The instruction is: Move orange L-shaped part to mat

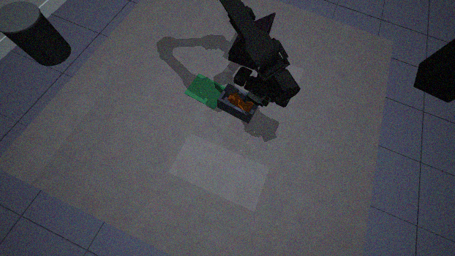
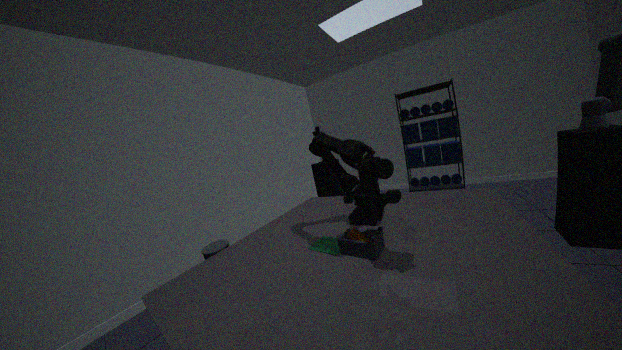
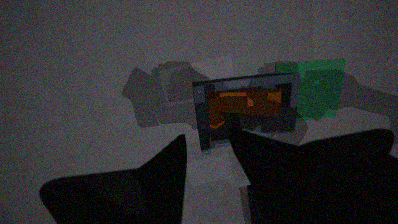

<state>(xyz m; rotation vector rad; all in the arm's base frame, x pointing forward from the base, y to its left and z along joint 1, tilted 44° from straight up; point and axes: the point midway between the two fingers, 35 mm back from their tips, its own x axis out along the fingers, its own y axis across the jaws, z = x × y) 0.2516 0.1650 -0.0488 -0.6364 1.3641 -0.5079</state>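
The orange L-shaped part is 10 cm below my gripper tip, 5 cm to the right of it and 1 cm behind it. The rest, counted from my gripper tip: green mat (23 cm to the right, 15 cm below).
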